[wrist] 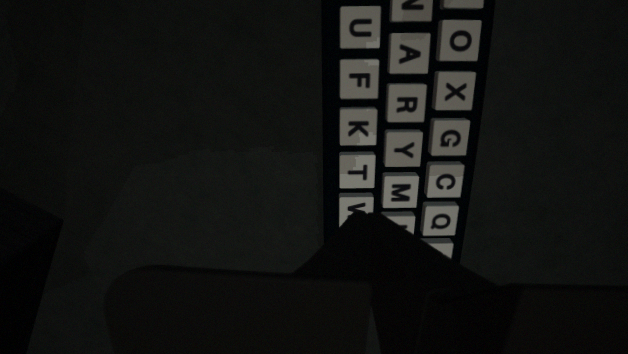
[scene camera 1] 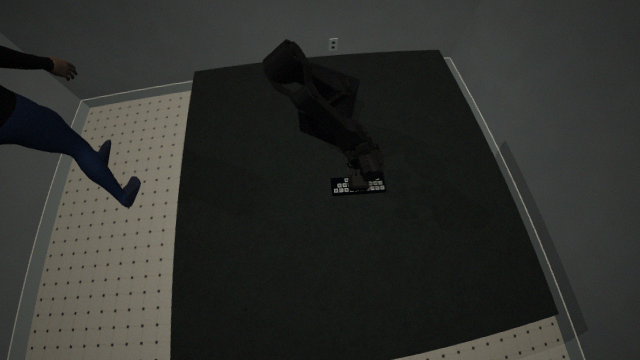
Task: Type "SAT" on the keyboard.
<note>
The pictures show: my gripper and a T key.
</note>
